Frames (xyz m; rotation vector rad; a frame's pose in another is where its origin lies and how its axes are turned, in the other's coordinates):
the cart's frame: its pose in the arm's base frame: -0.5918 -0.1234 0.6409 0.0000 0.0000 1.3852
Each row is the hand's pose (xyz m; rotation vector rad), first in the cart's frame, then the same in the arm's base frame.
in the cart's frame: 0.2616 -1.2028 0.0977 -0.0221 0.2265 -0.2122
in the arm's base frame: 0.6386 -0.0882 0.7386 -0.1709 0.1694 1.1668
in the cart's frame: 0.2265 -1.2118 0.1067 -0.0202 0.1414 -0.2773
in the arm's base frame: 0.6410 -0.1244 0.7476 -0.1111 0.1007 1.1055
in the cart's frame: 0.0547 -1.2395 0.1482 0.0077 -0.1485 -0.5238
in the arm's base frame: 0.6365 -0.2984 0.7891 0.1027 -0.1115 0.8589
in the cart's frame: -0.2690 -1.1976 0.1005 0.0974 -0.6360 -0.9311
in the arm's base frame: 0.5356 -0.6088 0.7414 0.4665 -0.4144 0.4085
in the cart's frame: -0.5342 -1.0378 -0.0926 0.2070 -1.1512 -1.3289
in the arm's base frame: 0.3296 -0.8399 0.5483 0.8213 -0.6921 -0.0900
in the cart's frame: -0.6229 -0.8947 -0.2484 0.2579 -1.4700 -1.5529
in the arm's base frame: 0.1726 -0.9007 0.3925 1.0082 -0.8570 -0.4031
